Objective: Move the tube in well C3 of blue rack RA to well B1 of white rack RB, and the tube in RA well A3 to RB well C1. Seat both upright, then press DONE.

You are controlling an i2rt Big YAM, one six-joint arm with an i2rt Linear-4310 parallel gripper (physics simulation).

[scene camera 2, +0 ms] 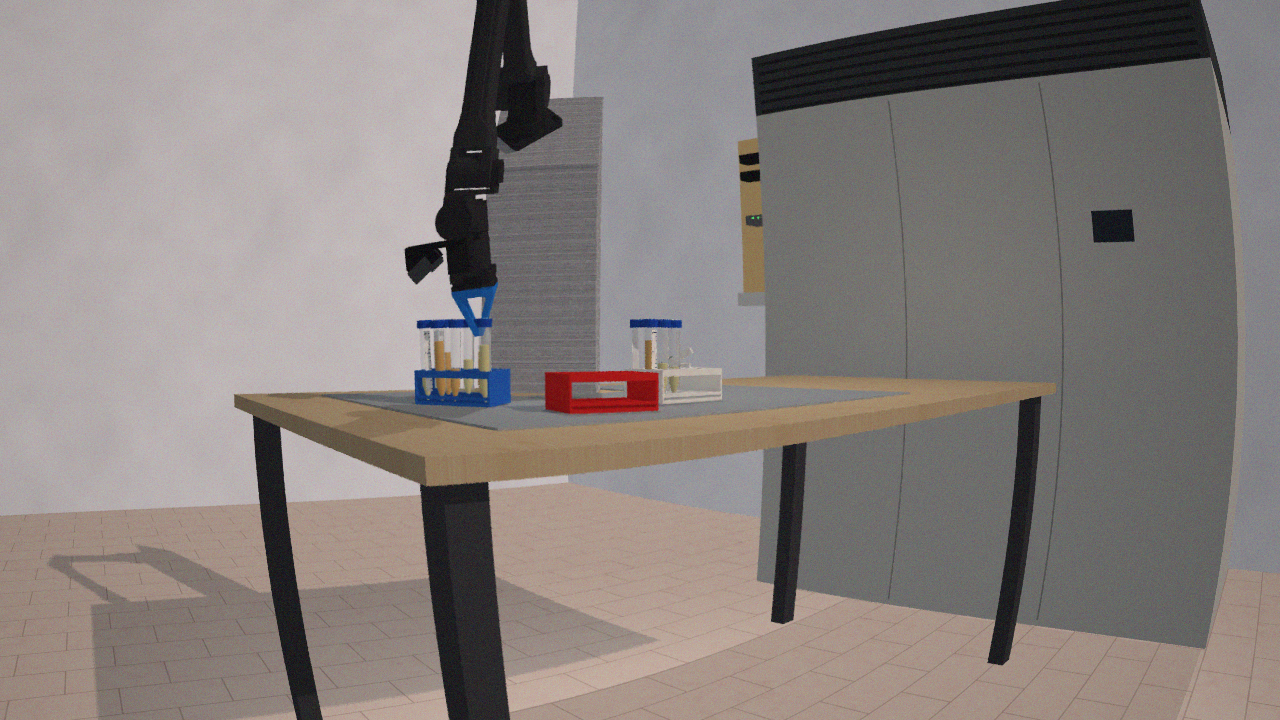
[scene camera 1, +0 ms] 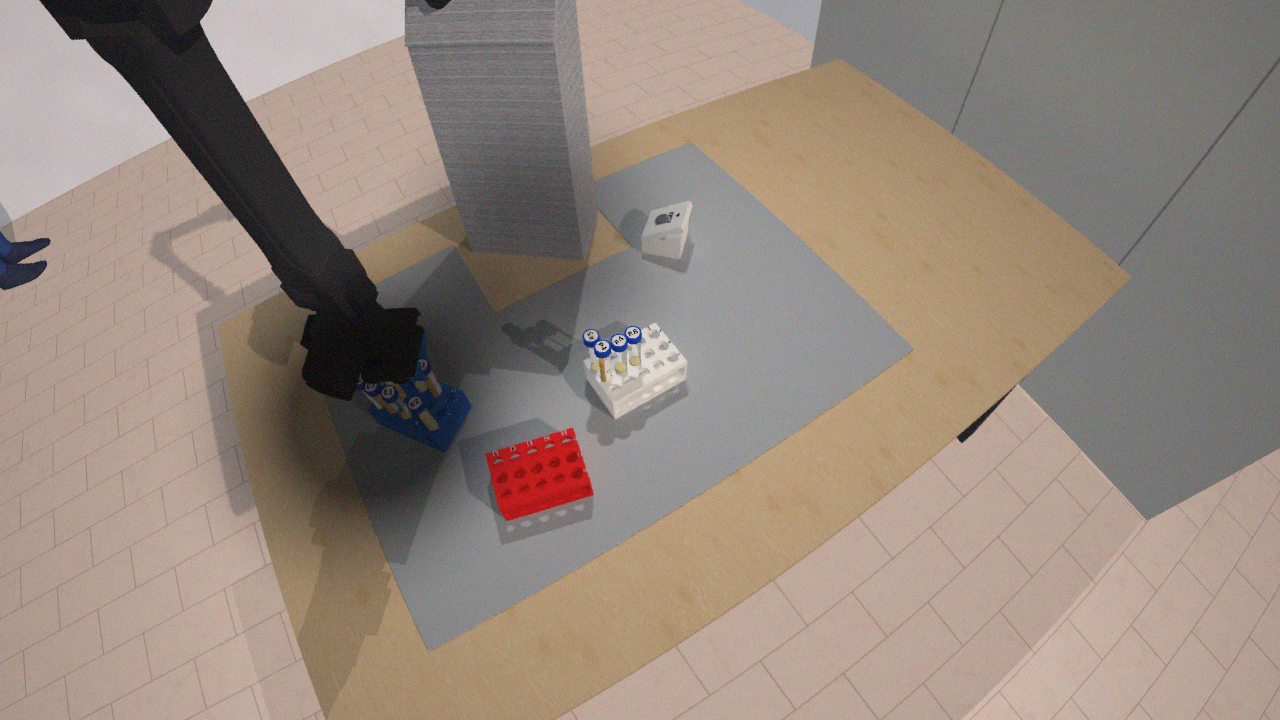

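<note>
The blue rack RA stands at the left of the grey mat with several blue-capped tubes in it. My gripper is lowered straight down onto the rack. Its blue fingers are shut on the cap end of one tube, which still stands upright in its well at the rack's right end in the scene camera 2 view. In the scene camera 1 view the dark wrist hides the fingertips and the held tube. The white rack RB stands mid-mat with three capped tubes along its left side.
An empty red rack lies between the two racks, nearer the front edge. A small white button box sits at the back of the mat. A tall grey block stands behind. A grey cabinet is beside the table.
</note>
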